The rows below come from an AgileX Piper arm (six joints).
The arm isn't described. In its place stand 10 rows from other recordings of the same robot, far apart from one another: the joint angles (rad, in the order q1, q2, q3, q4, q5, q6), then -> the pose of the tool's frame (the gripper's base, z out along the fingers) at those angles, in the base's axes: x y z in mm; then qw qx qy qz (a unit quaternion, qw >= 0).
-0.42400, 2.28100, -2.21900, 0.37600, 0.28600, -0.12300 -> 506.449 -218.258 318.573 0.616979 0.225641 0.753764 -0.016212
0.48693, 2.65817, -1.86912, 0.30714, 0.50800, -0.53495 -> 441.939 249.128 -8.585 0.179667 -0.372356 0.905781 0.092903
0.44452, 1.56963, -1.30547, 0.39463, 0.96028, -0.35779 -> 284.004 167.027 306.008 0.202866 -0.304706 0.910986 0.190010
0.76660, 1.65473, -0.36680, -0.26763, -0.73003, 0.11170 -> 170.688 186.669 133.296 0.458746 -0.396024 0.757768 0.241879
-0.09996, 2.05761, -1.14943, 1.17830, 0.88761, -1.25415 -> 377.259 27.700 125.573 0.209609 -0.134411 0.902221 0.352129
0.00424, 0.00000, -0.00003, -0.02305, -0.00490, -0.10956 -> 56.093 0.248 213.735 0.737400 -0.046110 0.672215 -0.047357
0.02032, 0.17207, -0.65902, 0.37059, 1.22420, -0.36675 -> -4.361 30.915 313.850 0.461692 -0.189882 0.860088 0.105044
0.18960, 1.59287, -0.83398, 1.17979, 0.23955, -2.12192 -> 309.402 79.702 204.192 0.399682 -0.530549 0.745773 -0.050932
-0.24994, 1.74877, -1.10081, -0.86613, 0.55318, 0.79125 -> 340.910 -124.619 211.960 0.277097 0.181348 0.915138 -0.229898
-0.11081, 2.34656, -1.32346, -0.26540, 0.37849, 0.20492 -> 412.243 -54.743 21.387 0.129610 0.040301 0.989036 -0.058177
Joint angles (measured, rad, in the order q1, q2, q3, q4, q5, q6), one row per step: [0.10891 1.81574 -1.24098 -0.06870 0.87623 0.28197]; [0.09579 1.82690 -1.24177 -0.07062 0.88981 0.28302]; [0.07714 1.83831 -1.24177 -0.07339 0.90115 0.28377]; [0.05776 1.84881 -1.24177 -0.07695 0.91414 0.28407]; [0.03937 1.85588 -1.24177 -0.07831 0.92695 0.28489]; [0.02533 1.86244 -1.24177 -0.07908 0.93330 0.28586]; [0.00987 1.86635 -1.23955 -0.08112 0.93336 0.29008]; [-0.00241 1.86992 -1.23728 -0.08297 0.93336 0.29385]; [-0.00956 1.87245 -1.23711 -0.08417 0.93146 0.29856]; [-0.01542 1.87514 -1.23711 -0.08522 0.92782 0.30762]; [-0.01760 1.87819 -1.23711 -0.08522 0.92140 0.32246]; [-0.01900 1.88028 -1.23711 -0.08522 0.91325 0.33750]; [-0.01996 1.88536 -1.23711 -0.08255 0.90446 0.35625]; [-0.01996 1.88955 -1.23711 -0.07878 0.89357 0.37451]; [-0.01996 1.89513 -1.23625 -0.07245 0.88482 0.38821]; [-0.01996 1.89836 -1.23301 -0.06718 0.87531 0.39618]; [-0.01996 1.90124 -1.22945 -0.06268 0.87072 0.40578]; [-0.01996 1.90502 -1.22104 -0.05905 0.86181 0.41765]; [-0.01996 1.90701 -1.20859 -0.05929 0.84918 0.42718]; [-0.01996 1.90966 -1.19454 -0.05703 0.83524 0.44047]
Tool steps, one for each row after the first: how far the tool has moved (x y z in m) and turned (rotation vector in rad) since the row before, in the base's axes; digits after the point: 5 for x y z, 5 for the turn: [0.00022 -0.00487 -0.00401 -0.00436 0.02354 -0.01407]; [0.00031 -0.00689 -0.00423 -0.00464 0.02236 -0.01876]; [-0.00007 -0.00723 -0.00389 -0.00511 0.02314 -0.01877]; [-0.00048 -0.00672 -0.00265 -0.00253 0.01969 -0.01938]; [-0.00008 -0.00507 -0.00239 -0.00122 0.01280 -0.01504]; [-0.00020 -0.00564 -0.00190 -0.00143 0.00589 -0.01861]; [-0.00030 -0.00449 -0.00179 -0.00124 0.00559 -0.01507]; [0.00022 -0.00262 -0.00091 -0.00050 0.00049 -0.01107]; [0.00042 -0.00214 -0.00092 0.00009 -0.00155 -0.01405]; [0.00072 -0.00076 -0.00103 0.00163 -0.00438 -0.01645]; [0.00083 -0.00048 -0.00067 0.00174 -0.00708 -0.01574]; [0.00104 -0.00013 -0.00175 0.00452 -0.00501 -0.02036]; [0.00119 0.00029 -0.00141 0.00550 -0.00793 -0.01938]; [0.00088 0.00047 -0.00215 0.00719 -0.00323 -0.01644]; [0.00033 0.00040 -0.00184 0.00564 -0.00356 -0.01021]; [-0.00021 0.00033 -0.00183 0.00507 0.00128 -0.01174]; [-0.00082 0.00030 -0.00322 0.00473 0.00265 -0.01335]; [-0.00145 0.00006 -0.00344 0.00132 0.00138 -0.00871]; [-0.00171 0.00024 -0.00400 0.00381 0.00213 -0.01385]
